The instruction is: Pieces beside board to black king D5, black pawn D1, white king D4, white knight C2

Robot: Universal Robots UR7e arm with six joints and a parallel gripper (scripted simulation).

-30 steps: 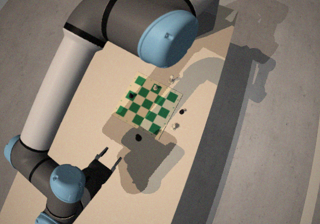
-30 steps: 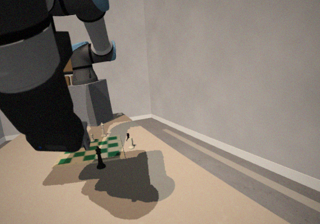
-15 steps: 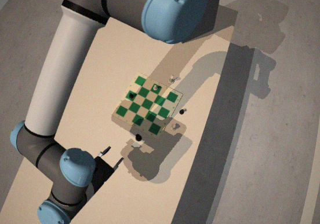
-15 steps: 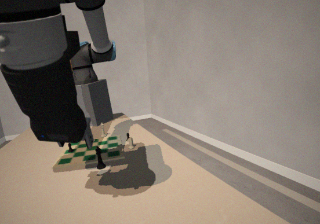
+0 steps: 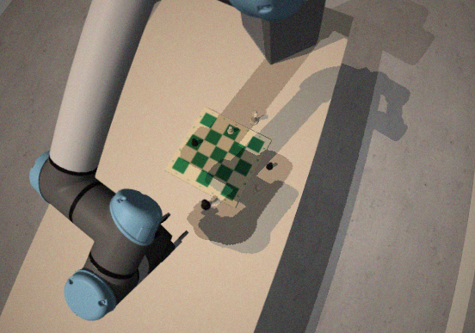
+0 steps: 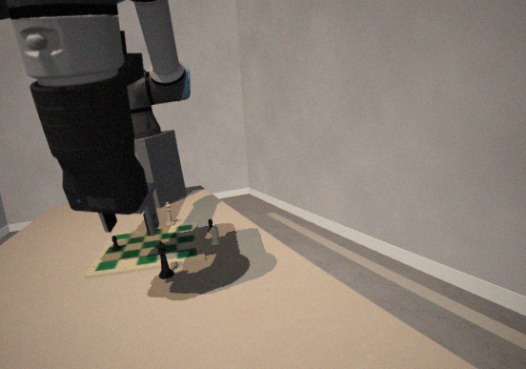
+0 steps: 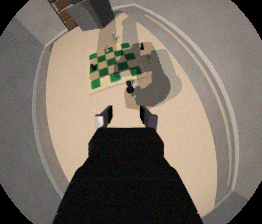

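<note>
My hand is 9 cm past the black king, 2 cm to the right of it and 10 cm above it. From my hand the other things lie so: board: 23 cm behind, 1 cm to the right, 13 cm below; then small white piece: 31 cm behind, 1 cm to the right, 12 cm below; then white knight: 19 cm behind, 13 cm to the left, 12 cm below.
</note>
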